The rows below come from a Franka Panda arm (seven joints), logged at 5 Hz.
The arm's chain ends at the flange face. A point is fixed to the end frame.
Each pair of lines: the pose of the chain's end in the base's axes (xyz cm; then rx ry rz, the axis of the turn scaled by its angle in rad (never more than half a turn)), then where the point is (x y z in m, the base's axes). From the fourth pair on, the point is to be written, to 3 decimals.
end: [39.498 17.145 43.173 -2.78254 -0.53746 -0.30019]
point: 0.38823 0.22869 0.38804
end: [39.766 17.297 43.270 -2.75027 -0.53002 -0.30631]
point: 0.39083 0.23160 0.39092
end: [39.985 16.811 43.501 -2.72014 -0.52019 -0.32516]
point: 0.39351 0.22806 0.39506
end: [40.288 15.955 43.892 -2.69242 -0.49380 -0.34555]
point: 0.398 0.221 0.401
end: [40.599 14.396 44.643 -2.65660 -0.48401 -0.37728]
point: 0.402 0.207 0.411
